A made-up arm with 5 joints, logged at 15 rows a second.
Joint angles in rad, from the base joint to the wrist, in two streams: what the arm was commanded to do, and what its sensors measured. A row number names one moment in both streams.
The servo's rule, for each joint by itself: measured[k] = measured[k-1] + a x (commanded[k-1-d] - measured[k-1]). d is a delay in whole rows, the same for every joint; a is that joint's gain. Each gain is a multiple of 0.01, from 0.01 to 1. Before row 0 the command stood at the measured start. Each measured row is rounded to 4 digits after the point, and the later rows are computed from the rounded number. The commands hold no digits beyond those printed.
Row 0, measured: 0.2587 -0.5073 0.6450 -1.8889 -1.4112
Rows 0 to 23, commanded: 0.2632 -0.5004 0.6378 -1.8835 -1.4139; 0.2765 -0.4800 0.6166 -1.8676 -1.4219; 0.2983 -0.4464 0.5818 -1.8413 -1.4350; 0.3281 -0.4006 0.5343 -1.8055 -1.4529; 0.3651 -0.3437 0.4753 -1.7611 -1.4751; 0.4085 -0.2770 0.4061 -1.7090 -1.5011; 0.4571 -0.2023 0.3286 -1.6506 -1.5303; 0.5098 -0.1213 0.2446 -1.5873 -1.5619; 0.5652 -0.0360 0.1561 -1.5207 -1.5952; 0.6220 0.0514 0.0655 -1.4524 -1.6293; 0.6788 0.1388 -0.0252 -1.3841 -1.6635; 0.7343 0.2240 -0.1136 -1.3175 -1.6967; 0.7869 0.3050 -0.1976 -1.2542 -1.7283; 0.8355 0.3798 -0.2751 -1.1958 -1.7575; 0.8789 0.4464 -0.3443 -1.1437 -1.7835; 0.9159 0.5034 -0.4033 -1.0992 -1.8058; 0.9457 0.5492 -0.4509 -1.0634 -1.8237; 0.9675 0.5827 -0.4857 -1.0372 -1.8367; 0.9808 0.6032 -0.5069 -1.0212 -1.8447; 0.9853 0.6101 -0.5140 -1.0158 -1.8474; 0.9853 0.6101 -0.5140 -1.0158 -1.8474; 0.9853 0.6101 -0.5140 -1.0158 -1.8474; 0.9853 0.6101 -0.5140 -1.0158 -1.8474; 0.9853 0.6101 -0.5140 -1.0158 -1.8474
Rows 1 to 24, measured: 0.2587 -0.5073 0.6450 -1.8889 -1.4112; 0.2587 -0.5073 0.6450 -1.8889 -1.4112; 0.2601 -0.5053 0.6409 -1.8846 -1.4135; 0.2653 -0.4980 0.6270 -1.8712 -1.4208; 0.2759 -0.4830 0.6012 -1.8476 -1.4332; 0.2926 -0.4591 0.5631 -1.8143 -1.4503; 0.3158 -0.4256 0.5131 -1.7723 -1.4719; 0.3455 -0.3825 0.4521 -1.7223 -1.4973; 0.3812 -0.3302 0.3817 -1.6657 -1.5260; 0.4224 -0.2696 0.3036 -1.6038 -1.5572; 0.4681 -0.2019 0.2195 -1.5382 -1.5903; 0.5173 -0.1284 0.1317 -1.4704 -1.6242; 0.5690 -0.0509 0.0423 -1.4022 -1.6584; 0.6219 0.0288 -0.0466 -1.3353 -1.6917; 0.6747 0.1089 -0.1327 -1.2712 -1.7235; 0.7262 0.1875 -0.2139 -1.2116 -1.7531; 0.7751 0.2626 -0.2882 -1.1580 -1.7795; 0.8202 0.3324 -0.3538 -1.1115 -1.8024; 0.8604 0.3953 -0.4091 -1.0735 -1.8209; 0.8947 0.4496 -0.4528 -1.0448 -1.8346; 0.9223 0.4941 -0.4836 -1.0262 -1.8434; 0.9425 0.5277 -0.5009 -1.0180 -1.8469; 0.9562 0.5516 -0.5084 -1.0163 -1.8473; 0.9655 0.5686 -0.5116 -1.0159 -1.8474
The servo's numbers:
d 2
a 0.32 0.29 0.57 0.79 0.87

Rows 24 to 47, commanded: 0.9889 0.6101 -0.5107 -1.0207 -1.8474; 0.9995 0.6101 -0.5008 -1.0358 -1.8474; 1.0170 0.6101 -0.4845 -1.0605 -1.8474; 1.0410 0.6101 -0.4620 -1.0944 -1.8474; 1.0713 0.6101 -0.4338 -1.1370 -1.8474; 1.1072 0.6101 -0.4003 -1.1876 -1.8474; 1.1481 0.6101 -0.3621 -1.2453 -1.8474; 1.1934 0.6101 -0.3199 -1.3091 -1.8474; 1.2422 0.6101 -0.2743 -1.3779 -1.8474; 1.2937 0.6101 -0.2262 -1.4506 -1.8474; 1.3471 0.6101 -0.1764 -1.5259 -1.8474; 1.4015 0.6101 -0.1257 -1.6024 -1.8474; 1.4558 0.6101 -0.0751 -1.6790 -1.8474; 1.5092 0.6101 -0.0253 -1.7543 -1.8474; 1.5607 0.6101 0.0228 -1.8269 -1.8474; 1.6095 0.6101 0.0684 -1.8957 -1.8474; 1.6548 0.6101 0.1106 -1.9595 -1.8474; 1.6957 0.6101 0.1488 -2.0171 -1.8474; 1.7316 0.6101 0.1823 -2.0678 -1.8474; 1.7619 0.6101 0.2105 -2.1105 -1.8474; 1.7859 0.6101 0.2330 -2.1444 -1.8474; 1.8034 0.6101 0.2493 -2.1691 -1.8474; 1.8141 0.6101 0.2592 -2.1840 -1.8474; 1.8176 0.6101 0.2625 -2.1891 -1.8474
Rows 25 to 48, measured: 0.9718 0.5806 -0.5130 -1.0158 -1.8474; 0.9761 0.5892 -0.5136 -1.0158 -1.8474; 0.9802 0.5953 -0.5119 -1.0197 -1.8474; 0.9864 0.5996 -0.5056 -1.0324 -1.8474; 0.9962 0.6026 -0.4936 -1.0546 -1.8474; 1.0105 0.6048 -0.4756 -1.0860 -1.8474; 1.0300 0.6063 -0.4518 -1.1263 -1.8474; 1.0547 0.6074 -0.4224 -1.1747 -1.8474; 1.0846 0.6082 -0.3880 -1.2305 -1.8474; 1.1194 0.6088 -0.3492 -1.2926 -1.8474; 1.1587 0.6092 -0.3065 -1.3600 -1.8474; 1.2019 0.6095 -0.2607 -1.4316 -1.8474; 1.2484 0.6097 -0.2126 -1.5061 -1.8474; 1.2974 0.6098 -0.1631 -1.5822 -1.8474; 1.3481 0.6099 -0.1129 -1.6587 -1.8474; 1.3997 0.6100 -0.0630 -1.7342 -1.8474; 1.4512 0.6100 -0.0141 -1.8074 -1.8474; 1.5019 0.6100 0.0329 -1.8772 -1.8474; 1.5508 0.6100 0.0772 -1.9422 -1.8474; 1.5972 0.6100 0.1180 -2.0014 -1.8474; 1.6402 0.6100 0.1547 -2.0539 -1.8474; 1.6791 0.6100 0.1865 -2.0986 -1.8474; 1.7133 0.6100 0.2130 -2.1348 -1.8474; 1.7421 0.6100 0.2337 -2.1619 -1.8474
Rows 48 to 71, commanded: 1.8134 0.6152 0.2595 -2.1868 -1.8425; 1.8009 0.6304 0.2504 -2.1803 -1.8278; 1.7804 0.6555 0.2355 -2.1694 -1.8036; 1.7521 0.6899 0.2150 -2.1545 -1.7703; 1.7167 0.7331 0.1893 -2.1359 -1.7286; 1.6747 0.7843 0.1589 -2.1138 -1.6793; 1.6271 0.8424 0.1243 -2.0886 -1.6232; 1.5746 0.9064 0.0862 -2.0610 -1.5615; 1.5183 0.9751 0.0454 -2.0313 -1.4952; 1.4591 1.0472 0.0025 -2.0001 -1.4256; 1.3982 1.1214 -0.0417 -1.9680 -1.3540; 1.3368 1.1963 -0.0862 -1.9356 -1.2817; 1.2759 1.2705 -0.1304 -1.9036 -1.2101; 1.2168 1.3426 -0.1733 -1.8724 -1.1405; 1.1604 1.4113 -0.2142 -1.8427 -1.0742; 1.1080 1.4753 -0.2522 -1.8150 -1.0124; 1.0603 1.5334 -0.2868 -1.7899 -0.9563; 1.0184 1.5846 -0.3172 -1.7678 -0.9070; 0.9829 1.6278 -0.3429 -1.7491 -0.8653; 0.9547 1.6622 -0.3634 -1.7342 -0.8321; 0.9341 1.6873 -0.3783 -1.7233 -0.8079; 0.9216 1.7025 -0.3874 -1.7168 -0.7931; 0.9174 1.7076 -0.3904 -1.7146 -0.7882; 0.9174 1.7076 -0.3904 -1.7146 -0.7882
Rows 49 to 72, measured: 1.7651 0.6100 0.2482 -2.1794 -1.8474; 1.7819 0.6100 0.2564 -2.1871 -1.8474; 1.7920 0.6115 0.2582 -2.1869 -1.8431; 1.7948 0.6170 0.2538 -2.1817 -1.8298; 1.7902 0.6282 0.2434 -2.1720 -1.8070; 1.7780 0.6461 0.2272 -2.1582 -1.7751; 1.7584 0.6713 0.2056 -2.1406 -1.7346; 1.7316 0.7041 0.1790 -2.1194 -1.6865; 1.6982 0.7442 0.1478 -2.0951 -1.6314; 1.6586 0.7912 0.1127 -2.0682 -1.5706; 1.6137 0.8445 0.0743 -2.0390 -1.5050; 1.5642 0.9033 0.0334 -2.0083 -1.4359; 1.5111 0.9665 -0.0094 -1.9765 -1.3646; 1.4553 1.0331 -0.0532 -1.9442 -1.2925; 1.3979 1.1019 -0.0972 -1.9121 -1.2208; 1.3399 1.1717 -0.1406 -1.8807 -1.1509; 1.2825 1.2412 -0.1826 -1.8507 -1.0842; 1.2267 1.3091 -0.2223 -1.8225 -1.0217; 1.1735 1.3741 -0.2591 -1.7967 -0.9648; 1.1239 1.4351 -0.2922 -1.7739 -0.9145; 1.0788 1.4910 -0.3211 -1.7543 -0.8717; 1.0391 1.5406 -0.3452 -1.7384 -0.8372; 1.0055 1.5831 -0.3641 -1.7265 -0.8117; 0.9787 1.6177 -0.3774 -1.7188 -0.7955
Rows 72 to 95, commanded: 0.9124 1.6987 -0.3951 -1.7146 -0.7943; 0.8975 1.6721 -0.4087 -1.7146 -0.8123; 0.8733 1.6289 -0.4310 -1.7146 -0.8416; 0.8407 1.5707 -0.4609 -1.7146 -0.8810; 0.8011 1.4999 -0.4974 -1.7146 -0.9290; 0.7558 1.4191 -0.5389 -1.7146 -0.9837; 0.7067 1.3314 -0.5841 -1.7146 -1.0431; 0.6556 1.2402 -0.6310 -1.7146 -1.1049; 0.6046 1.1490 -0.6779 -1.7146 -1.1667; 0.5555 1.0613 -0.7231 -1.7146 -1.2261; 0.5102 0.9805 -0.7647 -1.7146 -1.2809; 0.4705 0.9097 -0.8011 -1.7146 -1.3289; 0.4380 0.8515 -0.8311 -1.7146 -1.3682; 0.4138 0.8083 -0.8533 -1.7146 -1.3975; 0.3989 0.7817 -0.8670 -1.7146 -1.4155; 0.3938 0.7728 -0.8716 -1.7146 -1.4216; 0.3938 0.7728 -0.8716 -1.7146 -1.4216; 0.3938 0.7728 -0.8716 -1.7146 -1.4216; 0.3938 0.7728 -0.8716 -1.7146 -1.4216; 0.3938 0.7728 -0.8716 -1.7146 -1.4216; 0.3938 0.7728 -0.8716 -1.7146 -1.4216; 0.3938 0.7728 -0.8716 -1.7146 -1.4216; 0.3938 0.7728 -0.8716 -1.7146 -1.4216; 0.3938 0.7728 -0.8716 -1.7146 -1.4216
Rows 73 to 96, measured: 0.9591 1.6438 -0.3848 -1.7155 -0.7891; 0.9458 1.6623 -0.3880 -1.7148 -0.7883; 0.9351 1.6729 -0.3920 -1.7146 -0.7935; 0.9231 1.6727 -0.4015 -1.7146 -0.8099; 0.9072 1.6600 -0.4183 -1.7146 -0.8375; 0.8859 1.6341 -0.4426 -1.7146 -0.8753; 0.8588 1.5952 -0.4738 -1.7146 -0.9220; 0.8258 1.5441 -0.5109 -1.7146 -0.9757; 0.7877 1.4824 -0.5526 -1.7146 -1.0343; 0.7454 1.4122 -0.5973 -1.7146 -1.0957; 0.7003 1.3359 -0.6432 -1.7146 -1.1575; 0.6540 1.2563 -0.6887 -1.7146 -1.2172; 0.6080 1.1763 -0.7320 -1.7146 -1.2726; 0.5640 1.0990 -0.7714 -1.7146 -1.3216; 0.5237 1.0272 -0.8054 -1.7146 -1.3621; 0.4885 0.9637 -0.8327 -1.7146 -1.3929; 0.4598 0.9109 -0.8523 -1.7146 -1.4126; 0.4387 0.8709 -0.8633 -1.7146 -1.4204; 0.4243 0.8425 -0.8680 -1.7146 -1.4214; 0.4145 0.8223 -0.8701 -1.7146 -1.4216; 0.4079 0.8079 -0.8710 -1.7146 -1.4216; 0.4034 0.7977 -0.8713 -1.7146 -1.4216; 0.4003 0.7905 -0.8715 -1.7146 -1.4216; 0.3982 0.7854 -0.8716 -1.7146 -1.4216
